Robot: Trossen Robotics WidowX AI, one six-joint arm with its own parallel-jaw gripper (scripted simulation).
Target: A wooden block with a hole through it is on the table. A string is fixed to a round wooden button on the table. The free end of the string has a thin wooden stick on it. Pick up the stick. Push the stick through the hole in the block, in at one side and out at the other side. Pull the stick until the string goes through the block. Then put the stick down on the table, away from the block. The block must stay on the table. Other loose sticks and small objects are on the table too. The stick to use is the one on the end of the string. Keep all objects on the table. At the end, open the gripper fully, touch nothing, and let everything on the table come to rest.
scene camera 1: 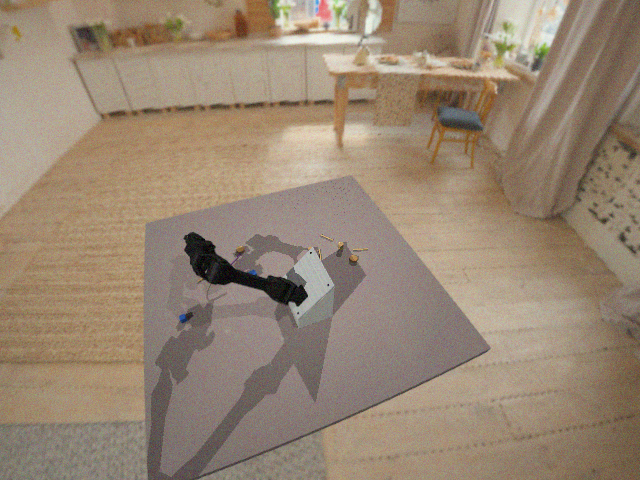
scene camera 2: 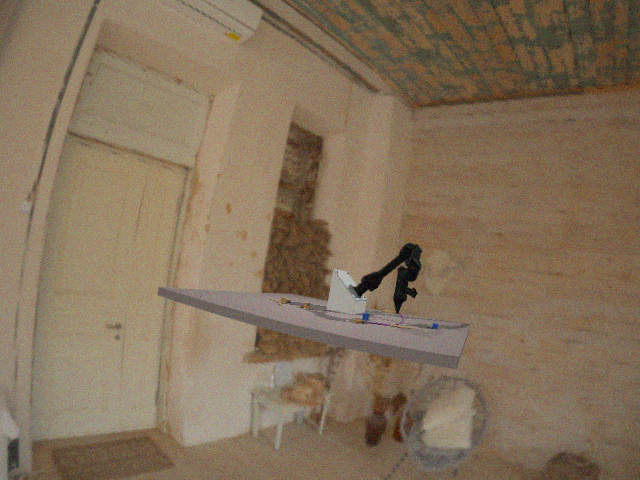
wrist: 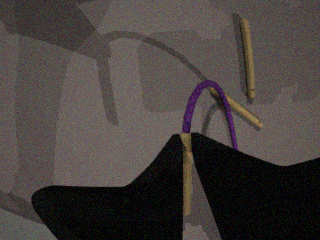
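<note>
Thin wooden stick (wrist: 186,139) visible. Gripper (wrist: 184,140) visible too.
</note>
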